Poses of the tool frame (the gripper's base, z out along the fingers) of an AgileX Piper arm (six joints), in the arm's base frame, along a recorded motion.
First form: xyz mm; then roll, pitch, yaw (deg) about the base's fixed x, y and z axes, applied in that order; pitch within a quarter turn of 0, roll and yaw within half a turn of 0.
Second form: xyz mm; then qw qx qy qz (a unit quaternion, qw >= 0). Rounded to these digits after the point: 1 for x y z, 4 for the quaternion.
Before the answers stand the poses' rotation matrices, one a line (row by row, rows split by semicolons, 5 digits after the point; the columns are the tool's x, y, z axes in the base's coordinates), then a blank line. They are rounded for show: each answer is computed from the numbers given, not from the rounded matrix.
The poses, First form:
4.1, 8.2, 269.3, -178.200, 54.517, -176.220
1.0, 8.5, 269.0, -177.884, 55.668, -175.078
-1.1, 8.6, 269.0, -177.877, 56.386, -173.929
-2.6, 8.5, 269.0, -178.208, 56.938, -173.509
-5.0, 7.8, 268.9, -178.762, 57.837, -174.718
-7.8, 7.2, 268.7, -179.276, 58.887, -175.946
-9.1, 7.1, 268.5, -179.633, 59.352, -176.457
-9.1, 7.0, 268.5, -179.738, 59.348, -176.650
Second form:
-0.57920 -0.04037 0.81419; -0.03827 0.99902 0.02231; -0.81429 -0.01823 -0.58017
-0.56191 -0.05536 0.82535; -0.04839 0.99825 0.03402; -0.82578 -0.02082 -0.56360
-0.55049 -0.07501 0.83146; -0.05855 0.99697 0.05118; -0.83279 -0.02051 -0.55322
-0.54205 -0.08695 0.83584; -0.06167 0.99607 0.06363; -0.83808 -0.01706 -0.54528
-0.53007 -0.07382 0.84473; -0.04901 0.99720 0.05640; -0.84654 -0.01150 -0.53221
-0.51543 -0.05990 0.85483; -0.03653 0.99818 0.04792; -0.85615 -0.00653 -0.51669
-0.50879 -0.05630 0.85905; -0.03150 0.99841 0.04677; -0.86032 -0.00327 -0.50975
-0.50895 -0.05451 0.85907; -0.02979 0.99851 0.04571; -0.86028 -0.00233 -0.50982

4.1, 8.2, 269.3, 0.4582, -0.0221, 0.8886, 0.0011
1.0, 8.5, 269.0, 0.4671, -0.0294, 0.8837, 0.0037
-1.1, 8.6, 269.0, 0.4726, -0.0379, 0.8804, 0.0087
-2.6, 8.5, 269.0, 0.4766, -0.0423, 0.8780, 0.0133
-5.0, 7.8, 268.9, 0.4835, -0.0351, 0.8746, 0.0128
-7.8, 7.2, 268.7, 0.4914, -0.0277, 0.8704, 0.0119
-9.1, 7.1, 268.5, 0.4949, -0.0253, 0.8685, 0.0125
-9.1, 7.0, 268.5, 0.4949, -0.0243, 0.8685, 0.0125

